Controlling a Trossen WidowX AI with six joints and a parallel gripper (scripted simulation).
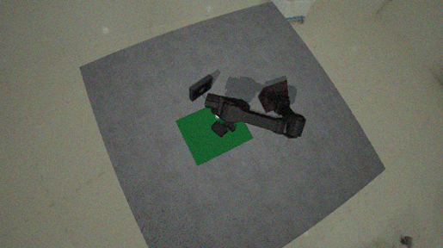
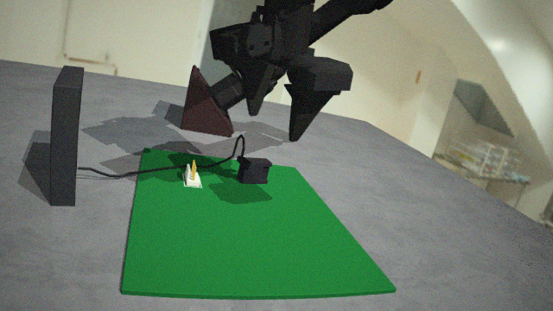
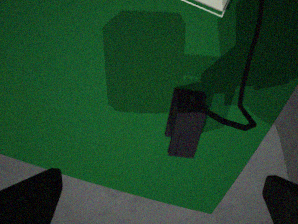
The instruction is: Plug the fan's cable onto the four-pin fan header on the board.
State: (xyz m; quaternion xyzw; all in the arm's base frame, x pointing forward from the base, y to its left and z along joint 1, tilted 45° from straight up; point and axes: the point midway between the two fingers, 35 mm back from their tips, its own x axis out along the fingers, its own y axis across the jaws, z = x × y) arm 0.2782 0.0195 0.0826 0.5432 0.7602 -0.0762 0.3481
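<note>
Right now the dark fan cable plug is 7 cm below my gripper tip and 2 cm behind it. The rest, counted from my gripper tip: white four-pin header 9 cm to the right, 9 cm below, 2 cm ahead; green board 10 cm below, 6 cm ahead, 2 cm to the right; black fan 22 cm to the right, 7 cm ahead, 3 cm below.
</note>
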